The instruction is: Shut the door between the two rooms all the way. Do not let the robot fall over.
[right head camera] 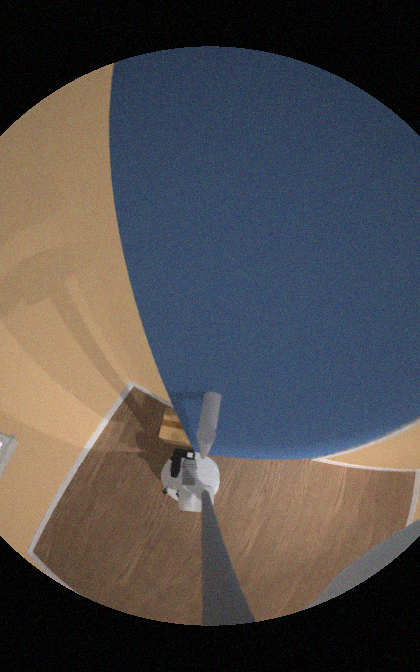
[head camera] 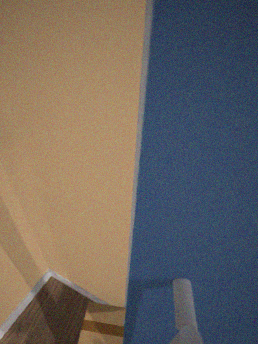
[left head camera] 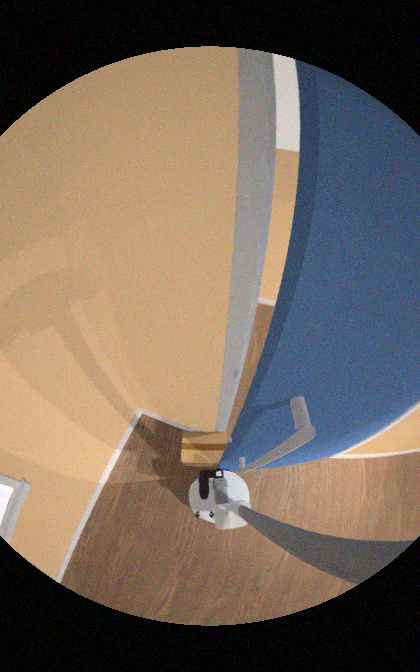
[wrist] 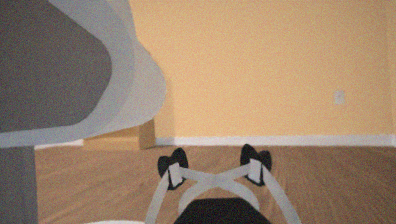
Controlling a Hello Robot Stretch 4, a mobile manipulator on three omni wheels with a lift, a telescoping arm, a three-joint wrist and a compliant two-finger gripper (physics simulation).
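Frame: origin at the robot's base, x left, y back, z up, level; metres.
Seen in the pictures: gripper, fingertip midpoint: (right head camera: 170,495) (left head camera: 204,518) (wrist: 213,159).
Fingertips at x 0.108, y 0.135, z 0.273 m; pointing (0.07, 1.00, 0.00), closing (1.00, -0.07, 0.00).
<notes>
Pixels of each thing's top centre, then the offset from my fingertips to it. "spot": a spot on its surface instead.
- blue door at a spot on its surface: (right head camera: 275,250) spot: dx -0.220, dy -0.334, dz +1.216 m
- grey bar handle at a spot on its surface: (right head camera: 210,412) (head camera: 188,306) (left head camera: 304,413) spot: dx -0.191, dy -0.306, dz +1.012 m
- low wooden block at its top centre: (left head camera: 204,446) (right head camera: 183,425) (head camera: 108,329) dx -0.042, dy -0.505, dz -0.022 m
The blue door (head camera: 200,150) (left head camera: 360,250) (right head camera: 275,250) stands ajar, close in front of me. In the left head view a narrow gap shows between its dark blue free edge and the grey door frame (left head camera: 254,200); wall and floor of the other room show through it. The grey bar handle (head camera: 185,305) (left head camera: 300,415) (right head camera: 210,412) is on the side facing me. My white round base (left head camera: 240,520) (right head camera: 212,480) is very near the door's lower edge. My gripper (wrist: 213,159) is open and empty in the wrist view, over the floor, pointing at a tan wall. The door does not show there.
A low wooden block (left head camera: 205,452) (right head camera: 172,432) is by the wall, just left of the door's free edge. Part of a wooden piece of furniture (wrist: 146,135) stands against the wall in the wrist view. A window frame (left head camera: 19,500) is at the far left.
</notes>
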